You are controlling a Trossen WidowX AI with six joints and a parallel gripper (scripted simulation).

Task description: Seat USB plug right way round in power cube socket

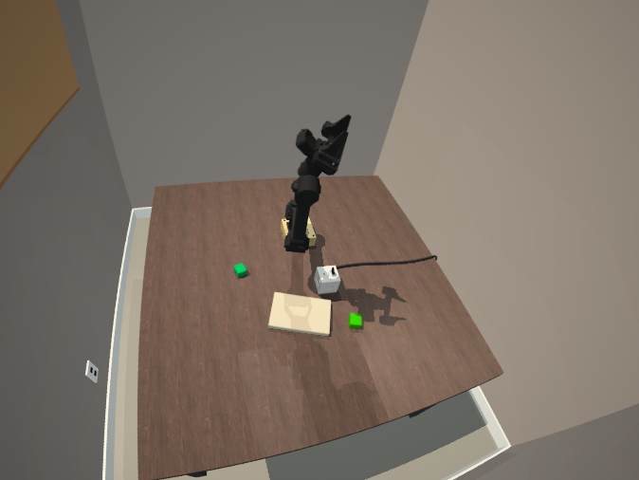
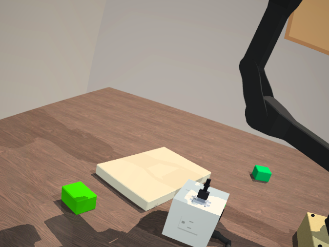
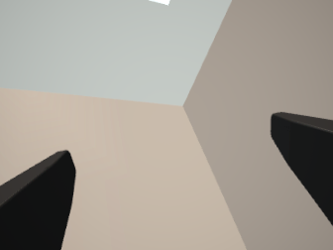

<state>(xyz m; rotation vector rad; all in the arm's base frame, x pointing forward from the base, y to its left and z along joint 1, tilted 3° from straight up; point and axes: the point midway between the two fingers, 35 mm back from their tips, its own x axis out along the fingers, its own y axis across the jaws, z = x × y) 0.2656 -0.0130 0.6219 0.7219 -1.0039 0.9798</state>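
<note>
The black USB plug is 2 cm behind my gripper tip, 9 cm to the left of it and 60 cm below it. From my gripper tip the other things lie so: USB socket: 2 cm behind, 9 cm to the left, 63 cm below; then cream flat slab: 10 cm ahead, 5 cm to the right, 68 cm below.
</note>
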